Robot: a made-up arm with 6 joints.
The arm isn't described. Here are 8 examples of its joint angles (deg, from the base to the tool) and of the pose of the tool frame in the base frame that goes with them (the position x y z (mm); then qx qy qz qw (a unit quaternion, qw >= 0)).
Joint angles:
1: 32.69 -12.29 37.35 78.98 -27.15 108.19
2: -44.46 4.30 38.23 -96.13 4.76 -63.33
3: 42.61 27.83 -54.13 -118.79 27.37 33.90
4: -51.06 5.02 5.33 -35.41 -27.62 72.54
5: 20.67 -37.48 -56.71 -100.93 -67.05 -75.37
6: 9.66 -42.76 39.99 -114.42 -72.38 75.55
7: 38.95 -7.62 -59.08 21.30 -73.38 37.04
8: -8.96 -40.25 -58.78 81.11 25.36 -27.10
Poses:
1: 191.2 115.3 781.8 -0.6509 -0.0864 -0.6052 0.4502
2: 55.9 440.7 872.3 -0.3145 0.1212 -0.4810 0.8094
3: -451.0 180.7 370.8 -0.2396 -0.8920 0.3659 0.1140
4: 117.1 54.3 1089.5 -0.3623 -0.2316 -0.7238 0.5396
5: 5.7 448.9 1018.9 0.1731 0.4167 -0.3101 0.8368
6: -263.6 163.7 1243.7 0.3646 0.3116 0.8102 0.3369
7: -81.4 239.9 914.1 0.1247 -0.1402 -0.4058 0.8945
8: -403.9 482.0 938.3 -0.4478 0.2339 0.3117 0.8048
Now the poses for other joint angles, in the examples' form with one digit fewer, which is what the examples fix.
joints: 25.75 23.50 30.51 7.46 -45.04 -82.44
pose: -837 386 598 -0.679 0.311 0.253 0.615
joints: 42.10 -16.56 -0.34 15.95 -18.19 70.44
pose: -84 -140 788 -0.449 0.284 -0.813 0.239
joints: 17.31 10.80 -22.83 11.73 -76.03 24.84
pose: -219 330 760 -0.253 -0.216 -0.180 0.926
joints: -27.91 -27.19 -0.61 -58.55 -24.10 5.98
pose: 84 98 674 -0.566 0.305 -0.614 0.458
